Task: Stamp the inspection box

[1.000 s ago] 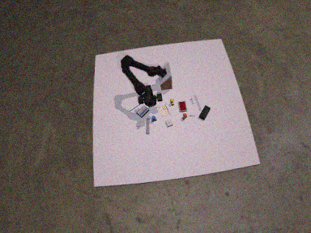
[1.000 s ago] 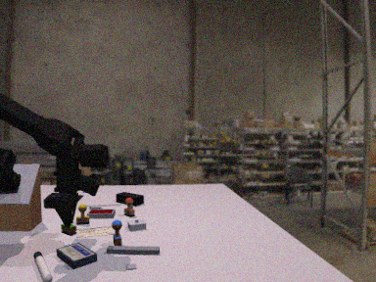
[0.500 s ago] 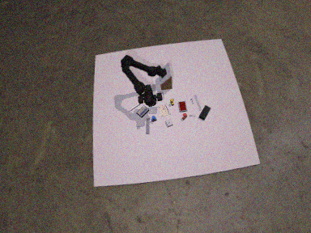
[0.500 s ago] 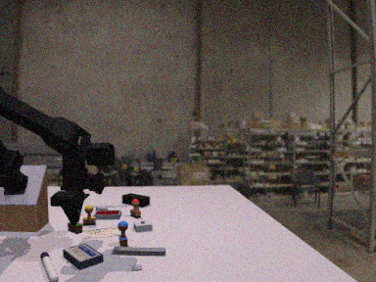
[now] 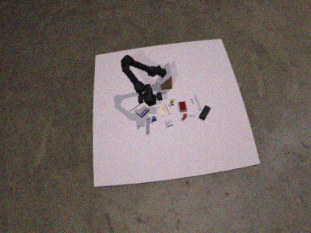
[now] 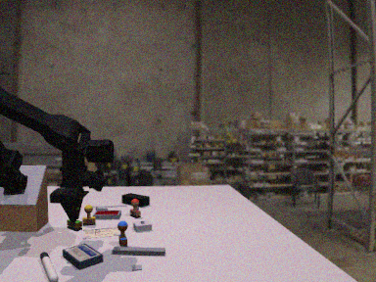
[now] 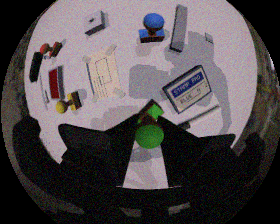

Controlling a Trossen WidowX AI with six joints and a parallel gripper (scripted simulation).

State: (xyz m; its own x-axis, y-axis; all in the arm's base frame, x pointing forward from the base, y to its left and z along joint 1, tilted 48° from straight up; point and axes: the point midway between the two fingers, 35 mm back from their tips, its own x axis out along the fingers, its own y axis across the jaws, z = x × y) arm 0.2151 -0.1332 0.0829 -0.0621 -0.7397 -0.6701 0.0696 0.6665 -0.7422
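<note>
Now: gripper tip 6 cm short of the ink pad, 25 cm to the right of it and 6 cm above it. Also, from my gripper tip: labelled box (3 cm ahead, 8 cm to the right, 6 cm below); green-knobbed stamp (right at my gripper tip); cream card (6 cm ahead, 9 cm to the left, 7 cm below).
</note>
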